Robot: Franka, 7 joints.
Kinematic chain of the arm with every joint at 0, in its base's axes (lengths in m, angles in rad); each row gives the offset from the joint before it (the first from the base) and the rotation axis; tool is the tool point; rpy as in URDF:
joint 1: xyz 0 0 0.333 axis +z
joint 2: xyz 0 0 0 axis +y
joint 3: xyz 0 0 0.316 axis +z
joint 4: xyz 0.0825 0 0 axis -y
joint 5: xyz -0.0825 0 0.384 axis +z
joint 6: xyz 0 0 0 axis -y
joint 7: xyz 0.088 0 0 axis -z
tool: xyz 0 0 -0.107 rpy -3.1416 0 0
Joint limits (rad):
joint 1: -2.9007..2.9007
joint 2: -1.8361..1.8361
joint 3: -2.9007..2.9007
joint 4: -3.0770..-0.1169
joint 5: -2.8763..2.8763
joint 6: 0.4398..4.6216
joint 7: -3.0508..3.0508
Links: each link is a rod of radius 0.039 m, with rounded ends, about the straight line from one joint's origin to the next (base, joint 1, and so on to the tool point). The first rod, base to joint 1, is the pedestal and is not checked.
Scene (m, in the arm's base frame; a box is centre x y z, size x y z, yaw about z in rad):
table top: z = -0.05
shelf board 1: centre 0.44 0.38 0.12 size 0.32 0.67 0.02 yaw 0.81
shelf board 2: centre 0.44 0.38 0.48 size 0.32 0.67 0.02 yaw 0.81
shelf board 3: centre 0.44 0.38 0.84 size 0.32 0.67 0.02 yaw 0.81
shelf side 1: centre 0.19 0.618 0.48 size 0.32 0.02 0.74 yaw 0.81
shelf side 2: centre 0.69 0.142 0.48 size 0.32 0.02 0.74 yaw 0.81
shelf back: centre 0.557 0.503 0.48 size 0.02 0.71 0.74 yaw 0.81
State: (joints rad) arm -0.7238 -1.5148 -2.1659 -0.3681 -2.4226 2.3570 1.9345
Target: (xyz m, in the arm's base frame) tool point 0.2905 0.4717 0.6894
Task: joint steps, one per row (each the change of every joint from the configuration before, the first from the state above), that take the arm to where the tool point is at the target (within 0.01 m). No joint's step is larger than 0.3 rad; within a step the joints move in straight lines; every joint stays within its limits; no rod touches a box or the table.
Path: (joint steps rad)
1: 0.2732 0.0999 0.2910 -0.2637 -0.0097 0.1429 0.0000
2: 0.2732 0.0999 0.2910 -0.2638 -0.0097 0.1430 0.0000
3: 0.2732 0.1000 0.2911 -0.2637 -0.0097 0.1429 0.0000
4: 0.2732 0.0999 0.2910 -0.2638 -0.0097 0.1430 0.0000
5: 0.2733 0.0999 0.2910 -0.2637 -0.0097 0.1429 0.0000
6: 0.2732 0.0999 0.2910 -0.2637 -0.0097 0.1430 0.0000
7: 0.2732 0.0999 0.2911 -0.2638 -0.0097 0.1429 0.0000
8: -0.0152 0.2318 -0.0198 0.1718 0.0342 -0.1465 0.0000
9: -0.0151 0.2317 -0.0198 0.1717 0.0342 -0.1465 0.0000
10: -0.0152 0.2317 -0.0198 0.1717 0.0342 -0.1464 0.0000

